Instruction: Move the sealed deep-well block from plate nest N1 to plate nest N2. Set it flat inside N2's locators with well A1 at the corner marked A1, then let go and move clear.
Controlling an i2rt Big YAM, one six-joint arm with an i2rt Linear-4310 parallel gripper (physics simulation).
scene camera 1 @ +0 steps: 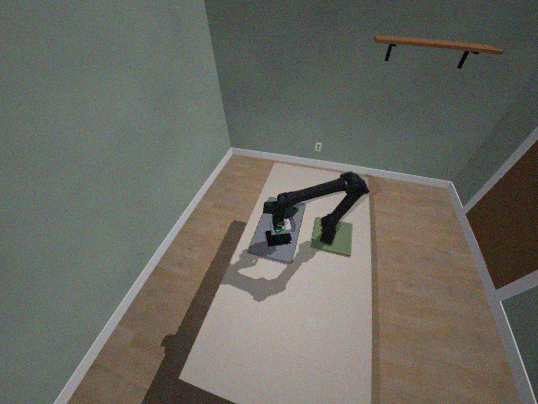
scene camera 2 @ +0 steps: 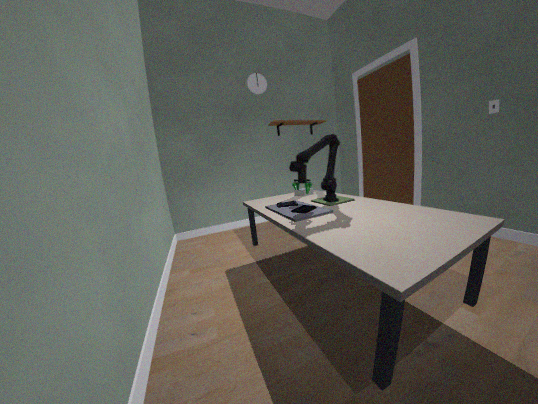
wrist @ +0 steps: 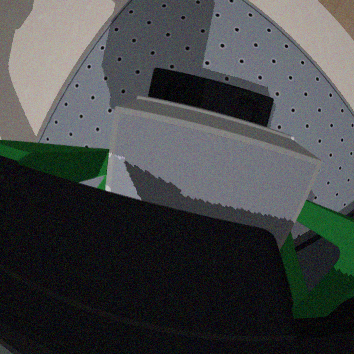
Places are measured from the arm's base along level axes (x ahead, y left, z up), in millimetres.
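Pixels of known places: gripper, fingertip midpoint: (scene camera 1: 275, 227) (scene camera 2: 301, 193) (wrist: 202, 181); arm's base at its link origin: (scene camera 1: 328, 236) (scene camera 2: 331, 200).
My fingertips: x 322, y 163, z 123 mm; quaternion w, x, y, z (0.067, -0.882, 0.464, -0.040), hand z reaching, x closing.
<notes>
For each thing: its middle in the pictures, then the offset to it from my fingertips. Level surfaces: height alone.
- sealed deep-well block at the middle of its body: (wrist: 188, 235) (scene camera 1: 280, 226) (scene camera 2: 304, 192) dx -24, dy -17, dz +6 mm
- Nest N1 at the middle of its body: (wrist: 196, 159) (scene camera 1: 278, 236) (scene camera 2: 304, 208) dx -14, dy -13, dz -113 mm
- Nest N2 at the middle of its body: (wrist: 327, 262) (scene camera 1: 285, 209) (scene camera 2: 287, 203) dx +39, dy -261, dz -113 mm
- grey perforated plate at the middle of its body: (wrist: 269, 194) (scene camera 1: 279, 226) (scene camera 2: 295, 208) dx +23, dy -105, dz -128 mm
- pale table at its surface level: dz -135 mm
The sealed deep-well block (scene camera 1: 286, 223) (scene camera 2: 301, 192) (wrist: 215, 155) is pale grey and box-shaped. My gripper (scene camera 1: 279, 226) (scene camera 2: 302, 189) (wrist: 202, 181) is shut on it, with green fingers at two opposite sides. The block hangs above the grey plate, apart from the nests, and looks roughly level. Nest N1 (scene camera 1: 278, 238) (scene camera 2: 304, 209) (wrist: 210, 95) is black and empty; the block covers part of it in the wrist view. Nest N2 (scene camera 2: 286, 204) is black and stands farther back; the arm hides much of it in scene camera 1. The A1 marks cannot be made out.
The grey perforated plate (scene camera 1: 298, 220) (scene camera 2: 321, 212) (wrist: 295, 65) bears both nests on the pale table (scene camera 1: 320, 310) (scene camera 2: 400, 245). The arm's base stands on a green mat (scene camera 1: 342, 246) (scene camera 2: 346, 200) beside the plate. A wall shelf (scene camera 1: 435, 44) (scene camera 2: 297, 122) is far behind.
</notes>
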